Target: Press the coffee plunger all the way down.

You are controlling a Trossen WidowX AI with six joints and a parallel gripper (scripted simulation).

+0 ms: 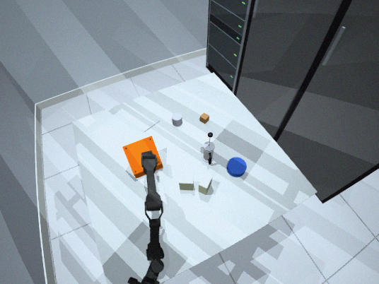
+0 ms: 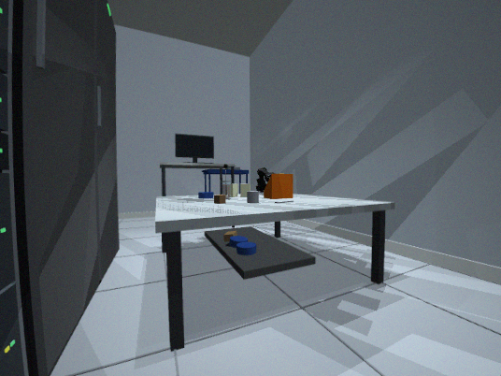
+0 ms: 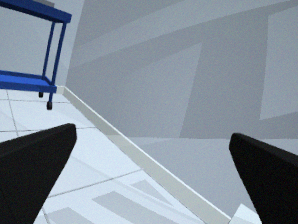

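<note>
Now: the coffee press 650 mm to the left of my gripper tip, 590 mm ahead of it and 40 mm above it. The rest, counted from my gripper tip: grey cylinder 1020 mm to the left, 490 mm ahead, 40 mm below; brown cube 970 mm to the left, 690 mm ahead, 50 mm below.
</note>
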